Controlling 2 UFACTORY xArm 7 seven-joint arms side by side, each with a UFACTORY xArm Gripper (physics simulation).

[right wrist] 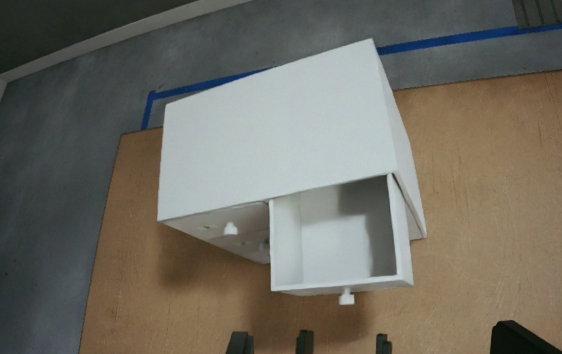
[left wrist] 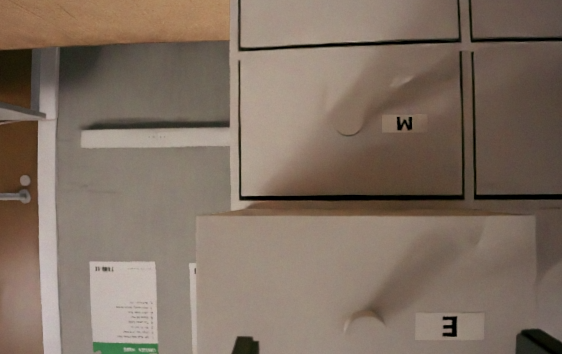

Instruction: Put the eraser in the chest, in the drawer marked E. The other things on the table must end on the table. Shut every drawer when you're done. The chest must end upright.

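Places are measured from the left arm's base along level axes (x ahead, y left, z up), in metres.
Pixels of known places: left gripper, fingertip midpoint: (right wrist: 343, 332).
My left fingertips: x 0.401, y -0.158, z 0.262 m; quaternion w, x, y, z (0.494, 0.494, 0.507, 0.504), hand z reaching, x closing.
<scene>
Ahead of a thing's pixels: the offset from my left fingertips to its top centre. "*": to the spot under its first point. Level surfaces: height alone.
The white chest {0.242 m ahead, 0.107 m left, 0.063 m up} (right wrist: 280, 135) stands upright on the table. Its upper drawer marked E {0.134 m ahead, 0.011 m left, 0.057 m up} (left wrist: 280, 270) (right wrist: 335, 240) is pulled out; no object shows inside it in the right wrist view. The drawer marked M {0.244 m ahead, 0.026 m left, 0.053 m down} (left wrist: 290, 100) is shut. My left gripper (left wrist: 385, 345) (right wrist: 343, 332) is open and empty, a little in front of drawer E's knob {* 0.034 m ahead, 0.001 m right, 0.008 m down} (left wrist: 366, 322) (right wrist: 346, 296), with the fingertips apart from it. My right gripper is open and empty, with the chest ahead of it. The eraser does not show in either view.
The brown table top {0.262 m down} (left wrist: 115, 22) (right wrist: 480, 175) extends around the chest. Blue tape (right wrist: 450, 39) runs along the grey floor behind the table. A white strip (left wrist: 155, 137) and a printed sheet (left wrist: 124, 300) show in the background beside the chest.
</scene>
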